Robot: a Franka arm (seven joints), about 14 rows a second.
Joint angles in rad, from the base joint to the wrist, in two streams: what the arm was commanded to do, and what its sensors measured. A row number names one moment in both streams.
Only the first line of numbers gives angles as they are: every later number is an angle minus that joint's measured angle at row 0.
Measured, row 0: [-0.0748, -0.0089, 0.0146, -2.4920, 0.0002, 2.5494, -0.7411]
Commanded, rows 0 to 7: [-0.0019, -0.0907, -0.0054, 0.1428, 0.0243, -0.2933, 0.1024]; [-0.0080, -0.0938, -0.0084, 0.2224, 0.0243, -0.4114, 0.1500]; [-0.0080, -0.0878, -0.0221, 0.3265, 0.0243, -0.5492, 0.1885]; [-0.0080, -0.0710, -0.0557, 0.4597, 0.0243, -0.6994, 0.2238]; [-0.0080, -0.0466, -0.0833, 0.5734, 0.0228, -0.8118, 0.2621]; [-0.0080, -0.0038, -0.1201, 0.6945, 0.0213, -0.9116, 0.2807]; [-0.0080, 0.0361, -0.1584, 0.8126, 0.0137, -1.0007, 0.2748]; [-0.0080, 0.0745, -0.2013, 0.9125, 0.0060, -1.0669, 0.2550]
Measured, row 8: [-0.0066, -0.0654, -0.1331, 0.6581, 0.0078, -0.9158, 0.2541]
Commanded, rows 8 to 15: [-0.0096, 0.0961, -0.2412, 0.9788, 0.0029, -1.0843, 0.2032]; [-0.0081, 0.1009, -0.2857, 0.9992, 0.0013, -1.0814, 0.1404]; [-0.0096, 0.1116, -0.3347, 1.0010, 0.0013, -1.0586, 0.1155]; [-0.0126, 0.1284, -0.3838, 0.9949, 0.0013, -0.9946, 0.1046]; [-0.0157, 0.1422, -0.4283, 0.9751, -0.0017, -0.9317, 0.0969]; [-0.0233, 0.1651, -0.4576, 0.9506, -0.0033, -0.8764, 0.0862]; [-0.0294, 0.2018, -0.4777, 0.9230, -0.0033, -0.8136, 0.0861]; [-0.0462, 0.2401, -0.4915, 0.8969, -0.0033, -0.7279, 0.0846]
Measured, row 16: [-0.0313, 0.1624, -0.4660, 0.9194, 0.0018, -0.8352, 0.0954]
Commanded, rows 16 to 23: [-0.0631, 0.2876, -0.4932, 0.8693, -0.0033, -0.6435, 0.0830]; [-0.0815, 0.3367, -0.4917, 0.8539, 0.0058, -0.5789, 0.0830]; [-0.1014, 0.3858, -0.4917, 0.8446, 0.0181, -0.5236, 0.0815]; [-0.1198, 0.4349, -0.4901, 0.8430, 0.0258, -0.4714, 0.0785]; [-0.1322, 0.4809, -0.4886, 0.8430, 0.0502, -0.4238, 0.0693]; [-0.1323, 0.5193, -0.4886, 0.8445, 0.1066, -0.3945, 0.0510]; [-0.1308, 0.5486, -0.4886, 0.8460, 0.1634, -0.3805, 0.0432]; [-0.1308, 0.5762, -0.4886, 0.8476, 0.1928, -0.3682, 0.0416]
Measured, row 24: [-0.1267, 0.5333, -0.4903, 0.8175, 0.1277, -0.3791, 0.0665]
